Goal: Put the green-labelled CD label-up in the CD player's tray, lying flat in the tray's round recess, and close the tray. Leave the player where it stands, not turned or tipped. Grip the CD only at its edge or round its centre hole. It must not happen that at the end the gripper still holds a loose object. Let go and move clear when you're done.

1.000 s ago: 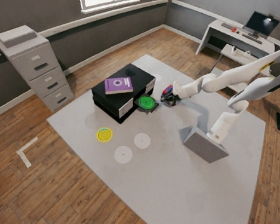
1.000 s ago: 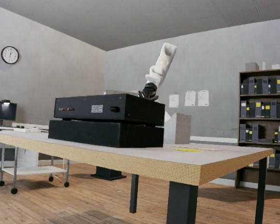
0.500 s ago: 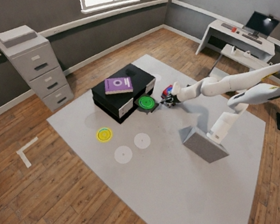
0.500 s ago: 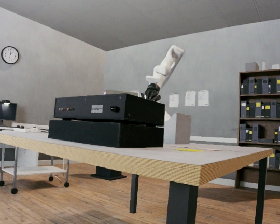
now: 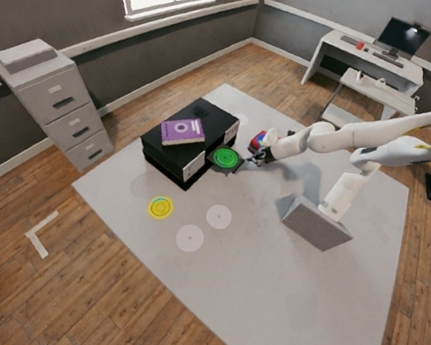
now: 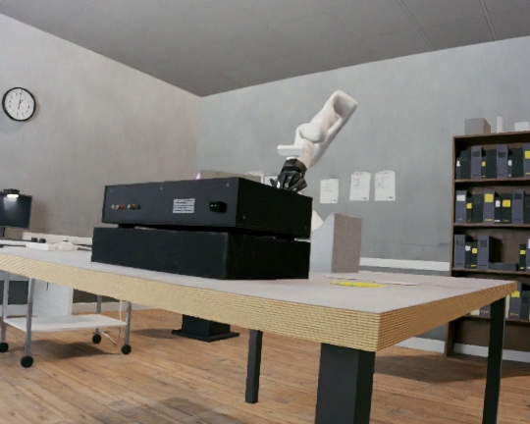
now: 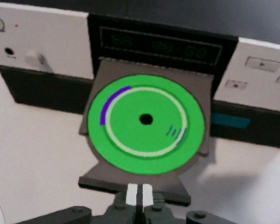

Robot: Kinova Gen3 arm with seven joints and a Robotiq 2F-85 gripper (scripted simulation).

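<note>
Now: hand 120 mm short of the CD and 90 mm above it. The rest, counted from my hand: purple book 340 mm ahead, 50 mm to the left, 20 mm below; black block 490 mm to the right, 210 mm below, 100 mm behind.
</note>
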